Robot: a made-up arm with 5 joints.
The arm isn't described. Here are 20 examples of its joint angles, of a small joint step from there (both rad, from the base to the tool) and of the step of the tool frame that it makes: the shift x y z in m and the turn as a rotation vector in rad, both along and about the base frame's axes.
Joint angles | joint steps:
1: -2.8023 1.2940 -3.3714 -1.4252 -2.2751 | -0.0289 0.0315 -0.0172 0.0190 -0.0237
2: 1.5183 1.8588 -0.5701 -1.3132 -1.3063 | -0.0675 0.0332 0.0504 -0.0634 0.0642
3: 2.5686 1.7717 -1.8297 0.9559 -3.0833 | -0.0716 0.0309 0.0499 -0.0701 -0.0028
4: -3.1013 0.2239 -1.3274 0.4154 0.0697 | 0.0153 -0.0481 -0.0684 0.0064 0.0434
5: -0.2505 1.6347 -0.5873 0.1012 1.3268 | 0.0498 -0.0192 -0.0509 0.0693 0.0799
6: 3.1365 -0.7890 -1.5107 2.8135 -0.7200 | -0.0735 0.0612 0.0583 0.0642 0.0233
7: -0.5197 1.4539 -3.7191 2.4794 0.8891 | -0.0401 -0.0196 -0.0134 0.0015 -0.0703
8: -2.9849 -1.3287 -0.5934 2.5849 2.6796 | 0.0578 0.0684 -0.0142 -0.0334 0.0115
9: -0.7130 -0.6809 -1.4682 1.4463 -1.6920 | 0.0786 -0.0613 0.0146 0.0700 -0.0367
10: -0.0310 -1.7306 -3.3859 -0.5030 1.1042 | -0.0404 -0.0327 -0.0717 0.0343 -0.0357
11: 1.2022 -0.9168 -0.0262 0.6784 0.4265 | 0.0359 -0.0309 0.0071 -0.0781 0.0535
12: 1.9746 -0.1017 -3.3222 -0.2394 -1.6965 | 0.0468 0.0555 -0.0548 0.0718 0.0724
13: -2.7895 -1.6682 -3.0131 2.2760 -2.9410 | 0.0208 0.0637 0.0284 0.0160 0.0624
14: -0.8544 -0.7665 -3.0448 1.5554 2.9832 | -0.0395 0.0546 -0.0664 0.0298 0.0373
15: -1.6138 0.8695 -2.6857 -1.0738 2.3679 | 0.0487 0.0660 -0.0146 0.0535 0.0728
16: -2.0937 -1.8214 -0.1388 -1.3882 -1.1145 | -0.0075 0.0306 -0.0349 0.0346 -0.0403
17: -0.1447 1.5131 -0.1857 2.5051 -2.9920 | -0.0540 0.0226 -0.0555 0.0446 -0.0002
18: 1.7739 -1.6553 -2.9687 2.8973 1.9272 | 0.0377 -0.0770 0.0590 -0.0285 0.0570
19: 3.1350 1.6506 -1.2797 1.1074 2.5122 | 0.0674 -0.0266 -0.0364 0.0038 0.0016
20: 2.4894 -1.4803 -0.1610 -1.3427 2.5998 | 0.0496 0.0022 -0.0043 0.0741 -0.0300
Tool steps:
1: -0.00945 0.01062 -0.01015 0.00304 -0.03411 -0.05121
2: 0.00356 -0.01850 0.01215 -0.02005 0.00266 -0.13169
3: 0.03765 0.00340 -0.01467 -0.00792 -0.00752 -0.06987
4: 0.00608 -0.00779 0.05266 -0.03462 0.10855 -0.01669
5: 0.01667 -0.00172 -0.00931 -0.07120 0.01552 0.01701
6: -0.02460 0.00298 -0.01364 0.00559 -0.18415 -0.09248
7: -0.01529 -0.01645 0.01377 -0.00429 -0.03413 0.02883
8: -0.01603 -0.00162 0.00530 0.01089 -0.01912 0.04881
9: -0.01415 0.02692 -0.00257 -0.00375 0.03282 0.10687
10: 0.02873 0.02079 -0.03486 0.01738 -0.07107 -0.01150
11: -0.00474 0.00359 0.00937 0.10137 -0.01939 -0.01501
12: 0.00040 0.02315 0.00539 -0.05197 -0.06080 0.11082
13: -0.01388 0.00817 0.04648 -0.00316 -0.11678 0.06470
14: 0.02082 -0.00141 0.00583 0.03247 -0.01077 -0.01616
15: 0.02472 -0.02765 -0.02865 0.10447 -0.02377 0.11815
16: 0.00051 -0.00138 0.01330 0.02233 -0.02187 -0.04706
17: 0.00445 -0.00334 -0.01604 0.00187 0.01155 -0.05415
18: 0.02111 0.00006 -0.02647 0.03300 0.06496 0.04784
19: -0.02548 -0.01385 0.00140 -0.00002 0.05923 0.06719
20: -0.00385 0.00665 0.00490 -0.03759 -0.06167 0.02013
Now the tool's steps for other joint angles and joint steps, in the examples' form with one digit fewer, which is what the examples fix.
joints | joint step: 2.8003 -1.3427 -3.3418 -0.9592 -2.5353 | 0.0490 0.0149 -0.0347 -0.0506 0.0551
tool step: -0.0015 0.0305 -0.0011 0.0517 0.0571 0.0036
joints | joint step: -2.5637 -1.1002 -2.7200 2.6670 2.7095 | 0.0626 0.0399 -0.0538 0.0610 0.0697
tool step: -0.0190 0.0159 0.0015 -0.0248 -0.0747 0.0328
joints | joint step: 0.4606 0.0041 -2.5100 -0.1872 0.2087 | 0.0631 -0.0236 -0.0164 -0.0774 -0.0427
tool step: -0.0316 -0.0067 0.0025 0.0412 -0.1111 0.0235
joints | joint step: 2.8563 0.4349 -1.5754 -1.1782 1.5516 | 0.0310 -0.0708 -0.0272 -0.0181 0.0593
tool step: 0.0217 -0.0217 0.0432 -0.0087 0.1228 0.0738
